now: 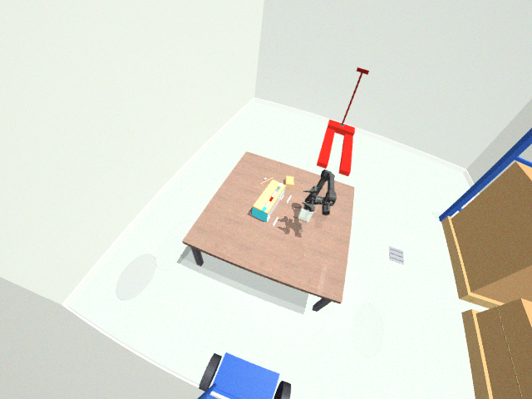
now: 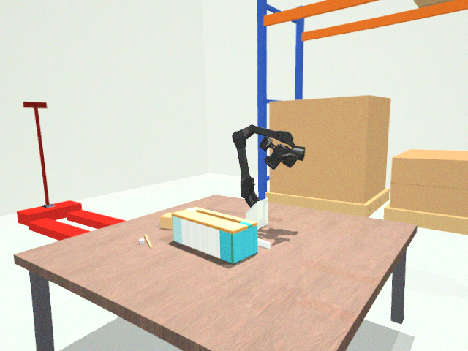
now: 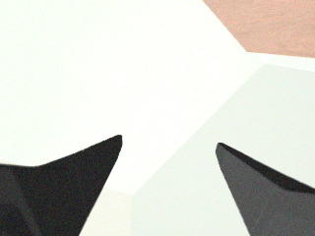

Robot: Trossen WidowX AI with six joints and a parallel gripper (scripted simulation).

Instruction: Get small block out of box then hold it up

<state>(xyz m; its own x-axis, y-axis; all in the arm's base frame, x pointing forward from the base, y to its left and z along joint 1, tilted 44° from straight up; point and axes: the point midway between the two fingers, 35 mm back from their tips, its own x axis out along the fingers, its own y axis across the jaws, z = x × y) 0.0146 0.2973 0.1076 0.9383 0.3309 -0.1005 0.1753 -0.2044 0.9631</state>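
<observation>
My gripper tip is now 330 mm above the box, 230 mm short of it and 130 mm to the left of it. Round my gripper tip: thin wooden stick: 410 mm ahead, 400 mm to the right, 380 mm below; tan block: 480 mm to the right, 360 mm below, 190 mm ahead; small red block: 300 mm below, 250 mm ahead, 120 mm to the right.
</observation>
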